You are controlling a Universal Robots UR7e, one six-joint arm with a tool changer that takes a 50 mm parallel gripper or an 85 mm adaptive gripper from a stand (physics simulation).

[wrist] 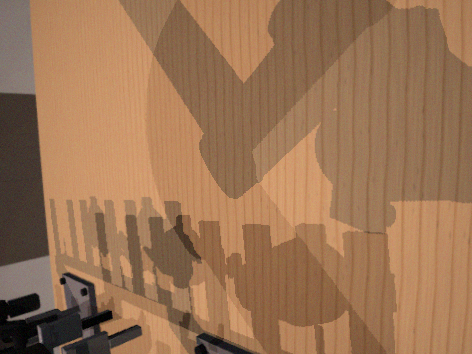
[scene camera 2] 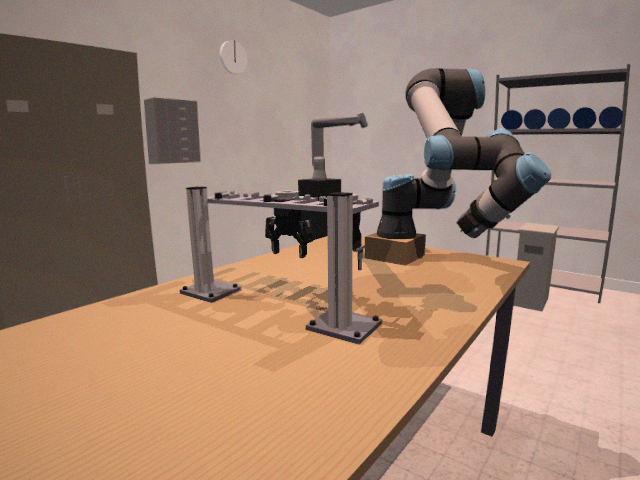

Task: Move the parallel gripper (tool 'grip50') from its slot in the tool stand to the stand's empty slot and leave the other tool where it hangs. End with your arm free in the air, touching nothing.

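There is a tool stand (scene camera 2: pixel 339 321) that I can see here. And I see a black adaptive gripper (scene camera 2: pixel 288 221) as well.
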